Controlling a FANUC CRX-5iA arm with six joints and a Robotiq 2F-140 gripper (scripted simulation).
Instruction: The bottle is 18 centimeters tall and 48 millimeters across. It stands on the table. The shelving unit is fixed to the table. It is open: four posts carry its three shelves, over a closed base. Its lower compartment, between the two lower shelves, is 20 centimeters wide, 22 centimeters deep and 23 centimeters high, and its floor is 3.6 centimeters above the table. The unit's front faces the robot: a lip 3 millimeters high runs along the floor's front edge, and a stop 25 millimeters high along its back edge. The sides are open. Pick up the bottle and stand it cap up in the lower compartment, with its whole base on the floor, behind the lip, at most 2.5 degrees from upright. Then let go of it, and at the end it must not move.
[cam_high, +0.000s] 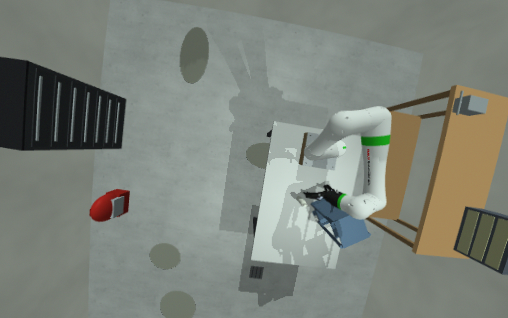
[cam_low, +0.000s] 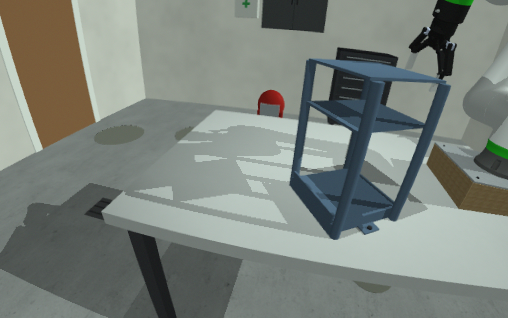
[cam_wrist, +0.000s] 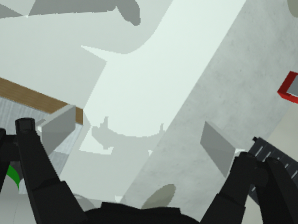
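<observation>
Now: hand 190 mm short of the white bottle, 60 mm to the right of it and 210 mm above it. The rest, counted from my hand: blue shelving unit: 250 mm ahead, 350 mm to the left, 140 mm below.
</observation>
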